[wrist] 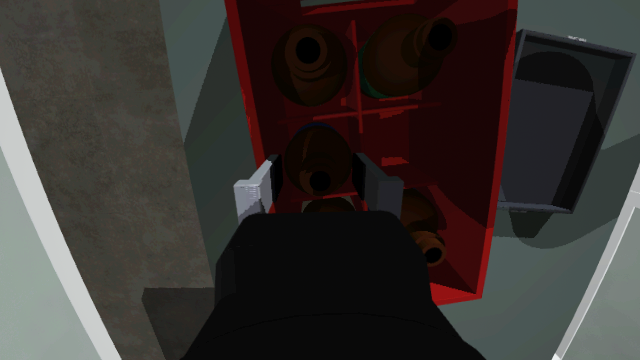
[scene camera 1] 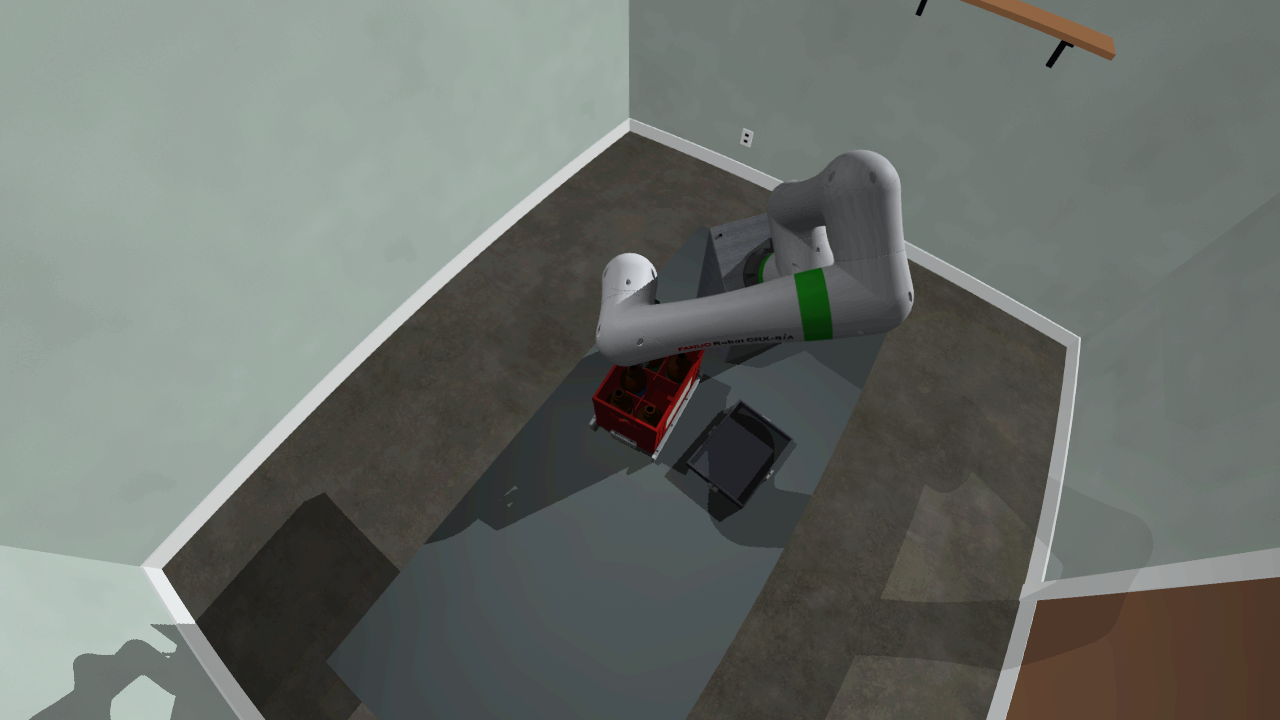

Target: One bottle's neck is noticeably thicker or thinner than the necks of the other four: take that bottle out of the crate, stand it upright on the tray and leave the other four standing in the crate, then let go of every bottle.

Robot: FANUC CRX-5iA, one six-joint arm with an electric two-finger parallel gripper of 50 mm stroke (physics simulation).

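Pixels of known places: gripper, fingertip midpoint: point(wrist: 317, 168); arm's base, link origin: point(scene camera 1: 766, 274).
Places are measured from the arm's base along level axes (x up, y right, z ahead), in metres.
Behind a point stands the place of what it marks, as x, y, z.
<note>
The red crate point(scene camera 1: 626, 428) @[-0.168, 0.040, 0.549] point(wrist: 480, 125) @[-0.101, -0.006, 0.373] holds brown bottles standing in its compartments. In the wrist view there is an upper left bottle point(wrist: 310, 87) @[-0.132, 0.134, 0.355], an upper right bottle point(wrist: 395, 57) @[-0.131, 0.064, 0.325], a middle left bottle point(wrist: 317, 150) @[-0.130, 0.124, 0.410], a lower right bottle point(wrist: 419, 212) @[-0.134, 0.010, 0.468] and a lower left bottle point(wrist: 329, 205) @[-0.154, 0.105, 0.475] mostly hidden by the gripper body. The middle right compartment is empty. My gripper point(wrist: 317, 168) @[-0.080, 0.124, 0.414] is open, its fingers on either side of the middle left bottle's top, with gaps. The fingers are hidden in the scene view. The dark tray point(scene camera 1: 733, 454) @[-0.251, -0.215, 0.390] point(wrist: 547, 145) @[-0.251, -0.247, 0.393] is empty. Neck widths are hard to compare.
The crate's red dividers point(wrist: 355, 75) @[-0.163, 0.091, 0.338] stand between the bottles. The tray has raised walls and lies a short way to the crate's right in the wrist view. The robot's forearm point(scene camera 1: 725, 324) @[0.366, -0.106, 0.467] passes over the back of the crate in the scene view.
</note>
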